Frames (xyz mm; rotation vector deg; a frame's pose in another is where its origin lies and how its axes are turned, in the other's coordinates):
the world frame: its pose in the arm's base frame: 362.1 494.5 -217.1 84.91 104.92 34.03
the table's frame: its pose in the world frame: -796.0 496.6 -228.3 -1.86 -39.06 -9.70
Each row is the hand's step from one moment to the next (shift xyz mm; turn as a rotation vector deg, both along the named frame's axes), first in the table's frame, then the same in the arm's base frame.
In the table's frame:
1: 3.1 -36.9 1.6 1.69 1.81 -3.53
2: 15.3 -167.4 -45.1 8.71 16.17 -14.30
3: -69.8 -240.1 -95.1 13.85 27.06 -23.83
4: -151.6 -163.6 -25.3 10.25 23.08 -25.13
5: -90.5 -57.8 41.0 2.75 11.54 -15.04
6: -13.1 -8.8 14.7 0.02 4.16 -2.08
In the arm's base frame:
1: -21.6 -13.6 -26.9 -0.82 4.09 1.08
2: -134.5 -27.4 -107.0 2.91 21.31 8.91
3: -242.1 -80.1 -80.9 4.71 35.12 15.38
4: -168.5 -148.2 4.9 0.16 32.01 15.64
5: -35.5 -108.6 12.2 -2.38 16.03 10.21
6: 0.8 -21.5 -1.1 1.20 3.00 3.35

